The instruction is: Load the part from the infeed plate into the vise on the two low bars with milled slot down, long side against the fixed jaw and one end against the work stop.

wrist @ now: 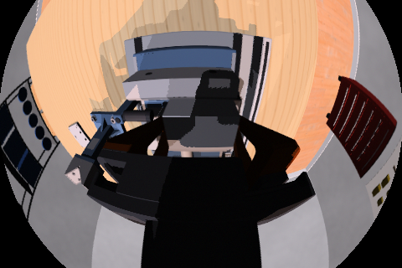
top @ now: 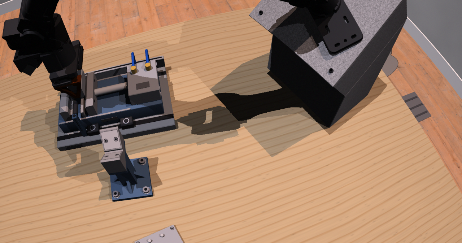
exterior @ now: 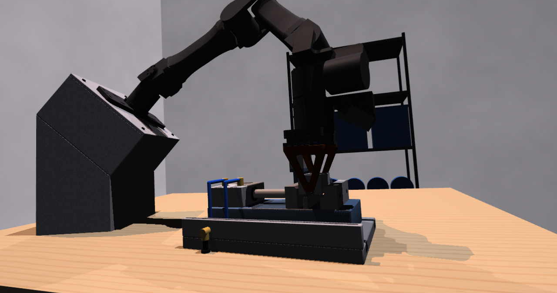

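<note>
Now: the grey part right at my hand. Also, from my hand: moving jaw (3 cm behind, 2 cm to the left, 2 cm below); then work stop rod (7 cm to the left, 1 cm below); then fixed jaw (3 cm ahead, 2 cm to the left, 2 cm below).
</note>
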